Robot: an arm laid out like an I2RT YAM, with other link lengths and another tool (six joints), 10 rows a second.
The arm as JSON. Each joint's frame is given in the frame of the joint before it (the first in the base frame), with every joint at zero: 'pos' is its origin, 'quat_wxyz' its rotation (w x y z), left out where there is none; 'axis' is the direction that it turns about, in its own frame. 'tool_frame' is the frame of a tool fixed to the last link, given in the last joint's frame.
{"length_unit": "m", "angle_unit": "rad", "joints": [
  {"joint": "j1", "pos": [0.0, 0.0, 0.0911], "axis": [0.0, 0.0, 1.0]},
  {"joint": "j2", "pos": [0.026, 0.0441, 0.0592], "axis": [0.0, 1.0, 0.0]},
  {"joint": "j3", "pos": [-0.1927, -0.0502, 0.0], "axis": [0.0, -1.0, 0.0]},
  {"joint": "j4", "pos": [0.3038, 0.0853, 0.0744], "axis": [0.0, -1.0, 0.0]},
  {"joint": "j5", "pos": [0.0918, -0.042, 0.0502], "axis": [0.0, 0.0, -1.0]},
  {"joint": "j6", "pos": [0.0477, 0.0, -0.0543], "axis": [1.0, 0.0, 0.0]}
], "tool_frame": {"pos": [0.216, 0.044, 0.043], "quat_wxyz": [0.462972, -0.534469, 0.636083, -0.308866]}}
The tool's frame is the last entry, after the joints.
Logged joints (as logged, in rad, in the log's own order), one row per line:
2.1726 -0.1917 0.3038 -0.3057 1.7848 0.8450
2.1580 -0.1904 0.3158 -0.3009 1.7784 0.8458
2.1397 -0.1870 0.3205 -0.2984 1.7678 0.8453
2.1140 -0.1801 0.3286 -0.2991 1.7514 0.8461
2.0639 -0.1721 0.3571 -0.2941 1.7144 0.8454
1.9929 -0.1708 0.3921 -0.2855 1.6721 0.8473
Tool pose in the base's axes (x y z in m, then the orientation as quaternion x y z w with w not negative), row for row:
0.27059 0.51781 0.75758 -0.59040 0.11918 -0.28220 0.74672
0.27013 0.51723 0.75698 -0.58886 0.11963 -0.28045 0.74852
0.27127 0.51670 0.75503 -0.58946 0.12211 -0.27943 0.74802
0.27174 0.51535 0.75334 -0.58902 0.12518 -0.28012 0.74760
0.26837 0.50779 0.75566 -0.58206 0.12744 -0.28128 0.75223
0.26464 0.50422 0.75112 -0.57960 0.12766 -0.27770 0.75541
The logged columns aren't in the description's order. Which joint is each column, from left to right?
Columns, left to right: j3, j5, j4, j6, j2, j1.
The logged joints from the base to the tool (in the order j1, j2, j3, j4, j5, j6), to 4 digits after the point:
0.8450 1.7848 2.1726 0.3038 -0.1917 -0.3057
0.8458 1.7784 2.1580 0.3158 -0.1904 -0.3009
0.8453 1.7678 2.1397 0.3205 -0.1870 -0.2984
0.8461 1.7514 2.1140 0.3286 -0.1801 -0.2991
0.8454 1.7144 2.0639 0.3571 -0.1721 -0.2941
0.8473 1.6721 1.9929 0.3921 -0.1708 -0.2855

